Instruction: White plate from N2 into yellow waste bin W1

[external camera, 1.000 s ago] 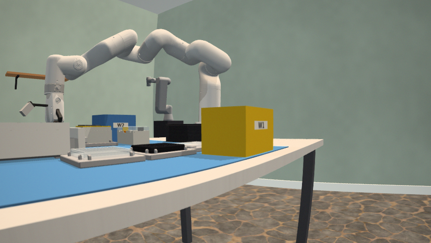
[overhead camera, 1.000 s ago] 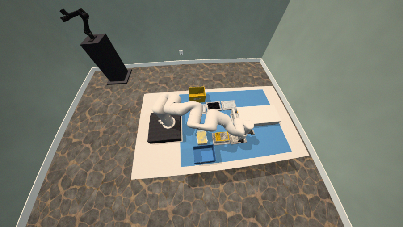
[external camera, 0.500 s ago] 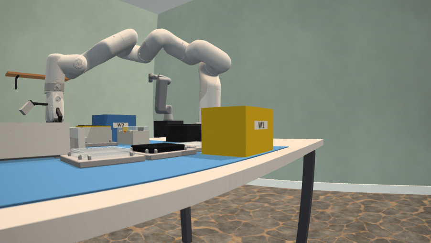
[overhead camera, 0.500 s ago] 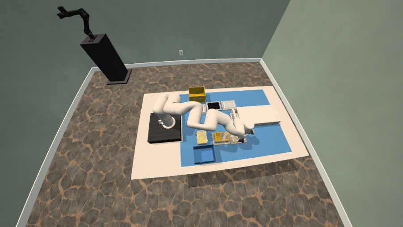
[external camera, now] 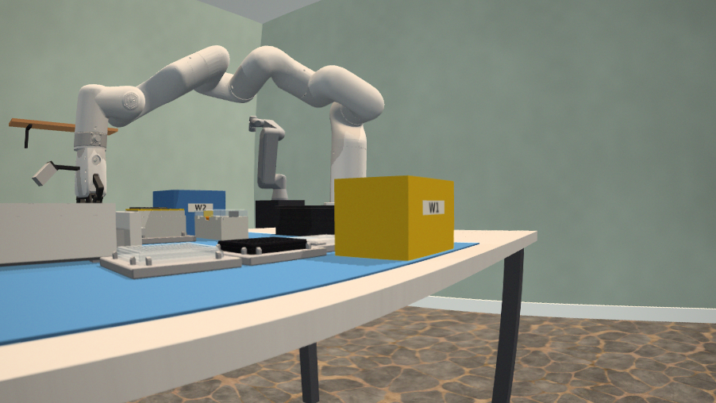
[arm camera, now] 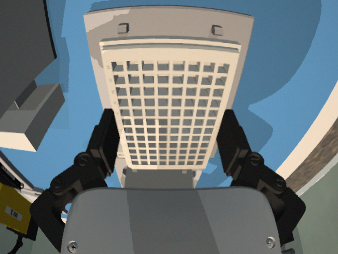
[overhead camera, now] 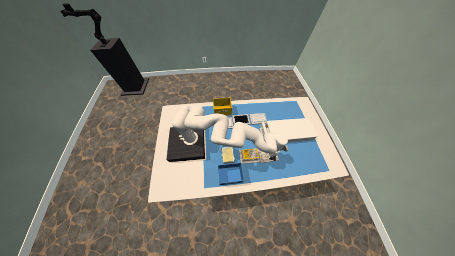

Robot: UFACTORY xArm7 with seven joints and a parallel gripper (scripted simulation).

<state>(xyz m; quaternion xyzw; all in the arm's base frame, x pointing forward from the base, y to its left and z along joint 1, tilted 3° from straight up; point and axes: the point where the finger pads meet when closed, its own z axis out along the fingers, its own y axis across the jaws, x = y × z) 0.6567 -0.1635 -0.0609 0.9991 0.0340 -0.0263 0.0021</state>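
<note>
My gripper is now 40 mm above the grey nest N2. From my hand the other things lie so: drawer: 130 mm ahead, 200 mm to the left, 20 mm below; white plate: 10 mm below; yellow rack: 170 mm behind, 10 mm to the right, 10 mm above.
</note>
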